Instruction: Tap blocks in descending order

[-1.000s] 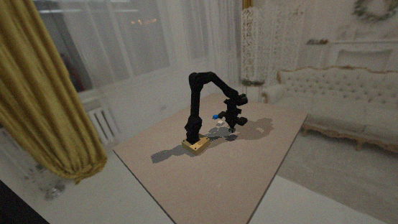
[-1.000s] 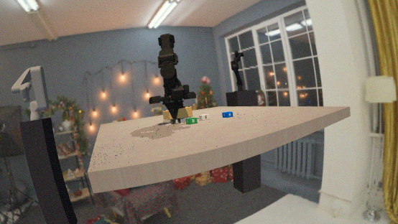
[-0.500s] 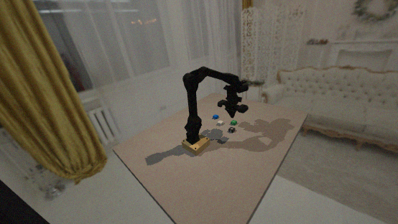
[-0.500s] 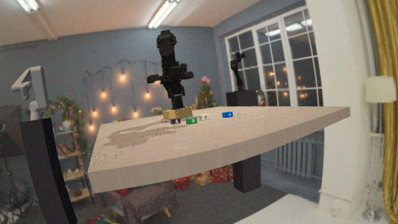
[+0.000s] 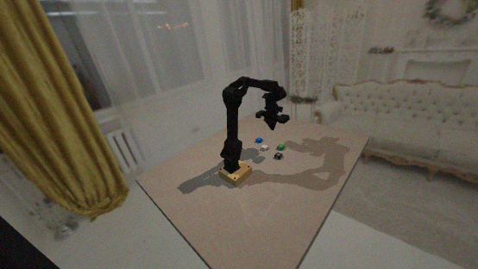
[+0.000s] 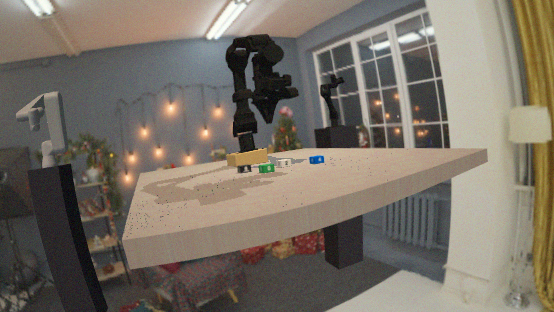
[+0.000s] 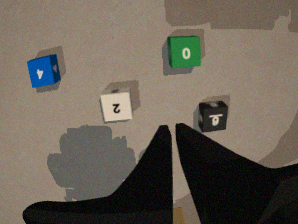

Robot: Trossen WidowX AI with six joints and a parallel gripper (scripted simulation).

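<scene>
My gripper tip is 1 cm short of the blue block, 13 cm to the right of it and 12 cm above it. Round my gripper tip: black block: 5 cm behind, 8 cm to the right, 12 cm below; white block: 3 cm behind, 4 cm to the left, 12 cm below; green block: 3 cm ahead, 3 cm to the right, 12 cm below.
</scene>
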